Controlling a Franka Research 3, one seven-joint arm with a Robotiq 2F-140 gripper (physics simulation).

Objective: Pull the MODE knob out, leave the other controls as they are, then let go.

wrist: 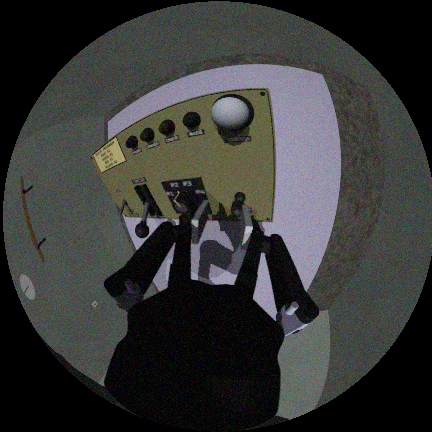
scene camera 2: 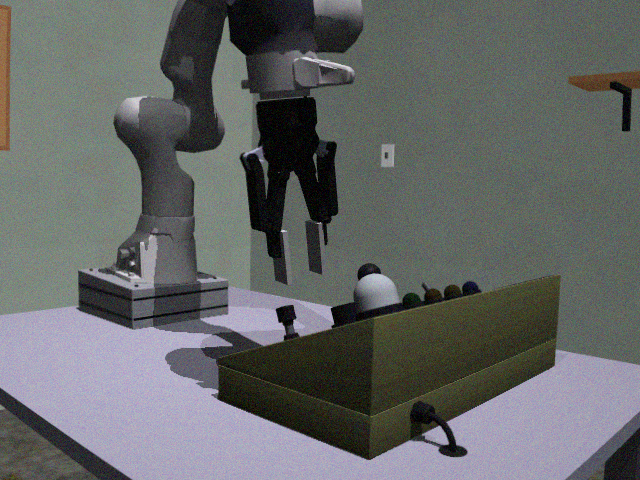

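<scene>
The wrist view shows my gripper, and so does scene camera 2. On my gripper (wrist: pixel 295 309) and (scene camera 2: pixel 260 160) are the same spot.
</scene>
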